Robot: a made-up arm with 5 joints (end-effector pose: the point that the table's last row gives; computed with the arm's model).
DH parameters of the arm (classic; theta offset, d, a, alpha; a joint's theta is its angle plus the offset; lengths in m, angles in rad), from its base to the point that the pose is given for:
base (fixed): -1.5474 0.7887 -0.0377 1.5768
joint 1: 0 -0.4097 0.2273 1.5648
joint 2: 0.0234 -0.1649 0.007 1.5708
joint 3: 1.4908 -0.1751 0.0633 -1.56
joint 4: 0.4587 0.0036 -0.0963 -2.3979
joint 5: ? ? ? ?
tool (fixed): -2.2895 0.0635 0 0
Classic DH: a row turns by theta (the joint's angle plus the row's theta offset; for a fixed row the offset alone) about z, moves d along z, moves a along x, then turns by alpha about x.
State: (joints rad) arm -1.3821 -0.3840 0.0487 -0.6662 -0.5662
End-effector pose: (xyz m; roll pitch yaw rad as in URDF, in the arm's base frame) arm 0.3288 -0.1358 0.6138 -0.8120 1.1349 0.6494
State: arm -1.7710 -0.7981 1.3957 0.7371 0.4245
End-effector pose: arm 0.2785 -0.0762 0.6186 -1.1805 -0.1144 1.2213
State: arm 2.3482 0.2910 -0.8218 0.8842 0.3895
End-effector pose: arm 0.3075 0.3022 1.0048 -0.8616 0.1060 1.5843
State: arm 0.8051 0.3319 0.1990 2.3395 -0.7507
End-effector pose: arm 0.1898 0.0414 0.8827 0.9897 -1.1039 -2.5401
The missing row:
joint 5: -1.2774 -0.09 -0.0612 -1.9359
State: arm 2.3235 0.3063 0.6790 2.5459 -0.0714
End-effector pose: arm 0.1594 0.1244 0.7630 2.8523 -1.1411 2.6215
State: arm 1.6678 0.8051 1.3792 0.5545 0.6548
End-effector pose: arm 0.4866 0.2209 0.9182 -2.3552 -0.6564 -1.7450
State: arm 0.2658 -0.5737 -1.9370 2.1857 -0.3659
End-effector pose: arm 0.2790 -0.3923 1.1014 -2.4176 -0.6193 2.2203
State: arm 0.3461 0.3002 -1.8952 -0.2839 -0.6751
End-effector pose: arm 0.3179 -0.1818 1.0141 -1.0675 -1.1881 2.2010
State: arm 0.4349 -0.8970 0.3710 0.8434 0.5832
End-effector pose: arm 0.3371 -0.1415 0.8902 2.3926 0.0034 -0.3944
